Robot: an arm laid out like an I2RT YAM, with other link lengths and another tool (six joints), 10 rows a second.
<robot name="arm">
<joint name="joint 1" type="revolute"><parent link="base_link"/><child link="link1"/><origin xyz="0 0 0.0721"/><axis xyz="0 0 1"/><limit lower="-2.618" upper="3.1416"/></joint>
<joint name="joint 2" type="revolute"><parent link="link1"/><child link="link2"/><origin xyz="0.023 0.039 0.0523"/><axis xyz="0 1 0"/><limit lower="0" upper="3.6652"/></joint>
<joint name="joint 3" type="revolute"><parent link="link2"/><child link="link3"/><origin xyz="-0.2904 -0.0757 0"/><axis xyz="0 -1 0"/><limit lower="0" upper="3.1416"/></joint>
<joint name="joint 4" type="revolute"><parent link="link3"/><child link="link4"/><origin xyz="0.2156 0.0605 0.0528"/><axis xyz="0 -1 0"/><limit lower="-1.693" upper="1.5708"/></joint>
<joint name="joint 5" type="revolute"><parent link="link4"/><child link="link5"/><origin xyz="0.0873 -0.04 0.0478"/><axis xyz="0 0 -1"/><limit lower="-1.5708" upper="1.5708"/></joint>
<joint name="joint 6" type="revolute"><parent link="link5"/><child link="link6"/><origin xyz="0.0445 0 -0.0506"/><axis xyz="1 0 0"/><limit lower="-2.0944" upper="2.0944"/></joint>
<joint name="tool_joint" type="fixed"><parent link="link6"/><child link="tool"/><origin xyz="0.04 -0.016 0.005" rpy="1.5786 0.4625 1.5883"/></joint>
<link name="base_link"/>
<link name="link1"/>
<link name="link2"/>
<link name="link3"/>
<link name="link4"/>
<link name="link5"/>
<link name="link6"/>
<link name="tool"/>
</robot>
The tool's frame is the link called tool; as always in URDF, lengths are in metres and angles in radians.
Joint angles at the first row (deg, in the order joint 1, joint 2, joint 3, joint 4, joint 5, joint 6):
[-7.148, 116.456, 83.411, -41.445, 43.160, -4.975]
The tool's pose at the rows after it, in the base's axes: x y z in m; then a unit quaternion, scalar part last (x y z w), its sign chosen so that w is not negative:
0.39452, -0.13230, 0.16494, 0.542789, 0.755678, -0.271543, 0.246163
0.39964, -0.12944, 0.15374, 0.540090, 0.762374, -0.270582, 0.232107
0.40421, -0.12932, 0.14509, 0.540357, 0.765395, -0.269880, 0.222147
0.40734, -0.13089, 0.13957, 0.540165, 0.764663, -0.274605, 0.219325
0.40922, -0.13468, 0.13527, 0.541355, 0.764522, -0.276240, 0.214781
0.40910, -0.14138, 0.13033, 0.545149, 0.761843, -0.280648, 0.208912
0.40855, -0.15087, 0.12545, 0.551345, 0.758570, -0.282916, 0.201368
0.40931, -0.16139, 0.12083, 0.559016, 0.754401, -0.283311, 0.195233
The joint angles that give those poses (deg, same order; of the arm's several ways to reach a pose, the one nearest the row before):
[-6.797, 119.390, 85.220, -43.112, 42.360, -3.936]
[-6.424, 121.628, 86.514, -44.000, 41.489, -3.508]
[-6.415, 123.547, 87.852, -44.621, 40.850, -3.172]
[-6.537, 124.889, 88.680, -44.654, 41.190, -3.092]
[-7.039, 125.892, 89.389, -44.672, 41.051, -3.338]
[-7.931, 126.876, 89.853, -44.649, 41.127, -3.487]
[-9.241, 127.891, 90.506, -44.649, 40.857, -3.794]
[-10.657, 129.104, 91.634, -44.648, 40.469, -4.093]

